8 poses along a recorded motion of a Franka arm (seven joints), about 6.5 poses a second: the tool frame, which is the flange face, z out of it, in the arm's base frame.
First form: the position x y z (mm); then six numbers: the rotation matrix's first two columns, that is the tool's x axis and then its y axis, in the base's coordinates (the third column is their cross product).
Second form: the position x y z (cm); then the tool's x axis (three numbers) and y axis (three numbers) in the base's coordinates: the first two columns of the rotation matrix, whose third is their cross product. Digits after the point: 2 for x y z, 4 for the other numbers.
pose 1, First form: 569.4 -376.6 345.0 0.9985 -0.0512 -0.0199 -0.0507 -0.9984 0.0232
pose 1, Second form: 56.94 -37.66 34.50 0.9985 -0.0512 -0.0199 -0.0507 -0.9984 0.0232
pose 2, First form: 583.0 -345.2 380.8 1.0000 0.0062 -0.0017 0.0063 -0.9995 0.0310
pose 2, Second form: 58.30 -34.52 38.08 1.0000 0.0062 -0.0017 0.0063 -0.9995 0.0310
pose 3, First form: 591.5 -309.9 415.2 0.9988 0.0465 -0.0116 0.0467 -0.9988 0.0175
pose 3, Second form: 59.15 -30.99 41.52 0.9988 0.0465 -0.0116 0.0467 -0.9988 0.0175
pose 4, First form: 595.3 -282.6 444.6 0.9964 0.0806 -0.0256 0.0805 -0.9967 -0.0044
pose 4, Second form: 59.53 -28.26 44.46 0.9964 0.0806 -0.0256 0.0805 -0.9967 -0.0044
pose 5, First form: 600.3 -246.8 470.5 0.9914 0.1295 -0.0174 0.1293 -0.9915 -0.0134
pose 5, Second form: 60.03 -24.68 47.05 0.9914 0.1295 -0.0174 0.1293 -0.9915 -0.0134
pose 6, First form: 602.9 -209.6 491.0 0.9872 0.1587 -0.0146 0.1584 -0.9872 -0.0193
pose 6, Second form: 60.29 -20.96 49.10 0.9872 0.1587 -0.0146 0.1584 -0.9872 -0.0193
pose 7, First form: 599.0 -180.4 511.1 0.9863 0.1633 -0.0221 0.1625 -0.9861 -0.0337
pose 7, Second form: 59.90 -18.04 51.11 0.9863 0.1633 -0.0221 0.1625 -0.9861 -0.0337
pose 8, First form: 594.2 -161.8 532.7 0.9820 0.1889 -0.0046 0.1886 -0.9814 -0.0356
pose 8, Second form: 59.42 -16.18 53.27 0.9820 0.1889 -0.0046 0.1886 -0.9814 -0.0356
